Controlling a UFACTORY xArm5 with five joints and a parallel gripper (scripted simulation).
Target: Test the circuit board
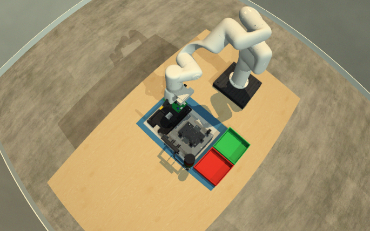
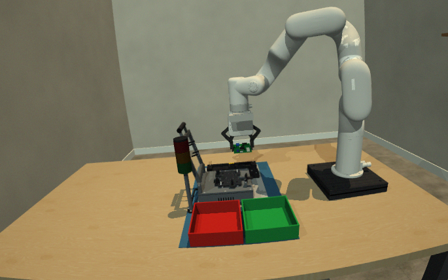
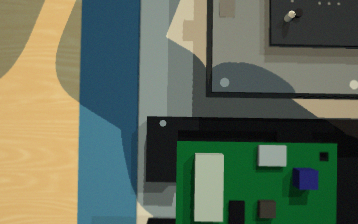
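Right now the tester lid is 18 cm ahead of my hand, 17 cm to the left of it and 6 cm above it. The rest, counted from my hand: green bin (37 cm to the left, 11 cm below, 5 cm behind); then red bin (37 cm to the left, 11 cm below, 10 cm ahead); then green circuit board (right at my hand).
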